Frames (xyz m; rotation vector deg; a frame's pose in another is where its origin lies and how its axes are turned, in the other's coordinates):
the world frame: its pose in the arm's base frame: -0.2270 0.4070 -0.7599 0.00 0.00 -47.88
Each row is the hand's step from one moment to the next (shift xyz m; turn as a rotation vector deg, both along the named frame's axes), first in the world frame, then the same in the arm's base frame.
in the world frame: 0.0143 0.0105 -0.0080 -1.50 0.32 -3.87
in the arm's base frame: 0.0174 -0.0036 -0.0080 -0.77 1.33 -3.87
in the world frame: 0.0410 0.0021 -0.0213 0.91 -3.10 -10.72
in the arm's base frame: 0.0291 -0.0290 -0.0213 -1.69 -2.75 -10.72
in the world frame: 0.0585 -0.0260 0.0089 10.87 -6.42 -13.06
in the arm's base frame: 0.0199 -0.0608 0.0089 2.53 -12.37 -13.06
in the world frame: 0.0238 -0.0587 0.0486 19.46 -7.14 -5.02
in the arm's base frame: -0.0276 -0.0570 0.0486 7.76 -19.22 -5.02
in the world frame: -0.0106 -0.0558 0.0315 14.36 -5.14 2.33
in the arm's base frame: -0.0485 -0.0296 0.0315 5.82 -14.10 2.33
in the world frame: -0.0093 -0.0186 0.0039 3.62 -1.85 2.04
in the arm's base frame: -0.0200 -0.0056 0.0039 1.06 -3.93 2.04
